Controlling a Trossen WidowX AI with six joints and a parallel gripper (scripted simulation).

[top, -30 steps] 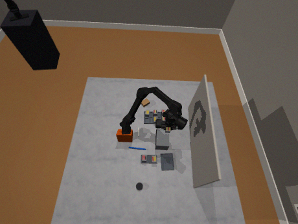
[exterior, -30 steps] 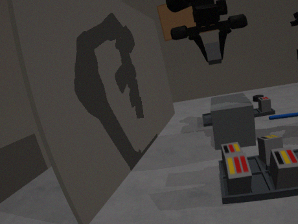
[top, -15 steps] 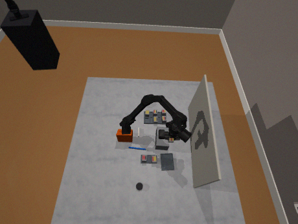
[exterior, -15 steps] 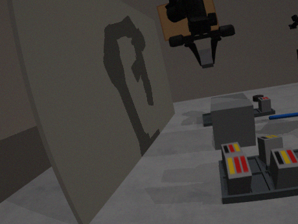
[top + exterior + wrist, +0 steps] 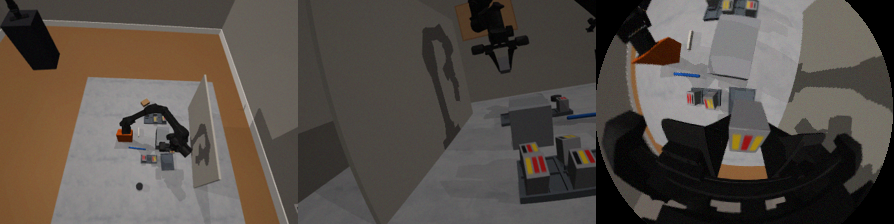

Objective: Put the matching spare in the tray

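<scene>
Now: gripper tip 1 cm past the flat grey tray, 3 cm to the left of it and 18 cm above it. Round my gripper tip: rack (15 cm behind, 17 cm below); grey spare (3 cm above); grey box (2 cm behind, 15 cm to the left, 13 cm below).
</scene>
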